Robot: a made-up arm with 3 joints. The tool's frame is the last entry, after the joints.
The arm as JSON. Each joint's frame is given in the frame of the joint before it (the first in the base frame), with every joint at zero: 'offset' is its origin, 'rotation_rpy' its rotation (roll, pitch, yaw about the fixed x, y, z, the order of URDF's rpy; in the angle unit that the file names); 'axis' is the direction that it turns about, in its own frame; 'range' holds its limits. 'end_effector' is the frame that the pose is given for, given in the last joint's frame.
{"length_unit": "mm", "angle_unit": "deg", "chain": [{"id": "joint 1", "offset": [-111.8, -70.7, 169.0], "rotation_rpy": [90.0, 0.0, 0.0], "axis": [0.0, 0.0, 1.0], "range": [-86.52, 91.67]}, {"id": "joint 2", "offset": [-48.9, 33.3, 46.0], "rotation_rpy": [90.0, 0.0, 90.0], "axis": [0.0, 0.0, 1.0], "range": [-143.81, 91.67]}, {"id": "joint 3", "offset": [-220.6, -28.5, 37.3], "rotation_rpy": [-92.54, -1.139, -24.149], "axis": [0.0, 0.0, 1.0], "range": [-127.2, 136.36]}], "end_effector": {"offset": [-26.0, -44.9, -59.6], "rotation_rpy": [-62.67, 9.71, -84.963]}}
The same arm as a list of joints. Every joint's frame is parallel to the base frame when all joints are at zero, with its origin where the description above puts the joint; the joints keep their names.
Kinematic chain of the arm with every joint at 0, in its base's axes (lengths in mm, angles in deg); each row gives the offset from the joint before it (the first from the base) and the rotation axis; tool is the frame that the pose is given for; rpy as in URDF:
joint 1: xyz -111.8 -70.7 169 axis -y
joint 2: xyz -48.9 -46 33.3 axis +x
joint 3: xyz 37.3 28.5 -220.6 axis -0.044301 -0.911228 0.409513
tool: xyz 47 41.5 -48.1 rpy 2.67 -0.57 8.13
Joint limits (deg, base to tool): -86.52..91.67 -143.81..91.67 -127.2..136.36

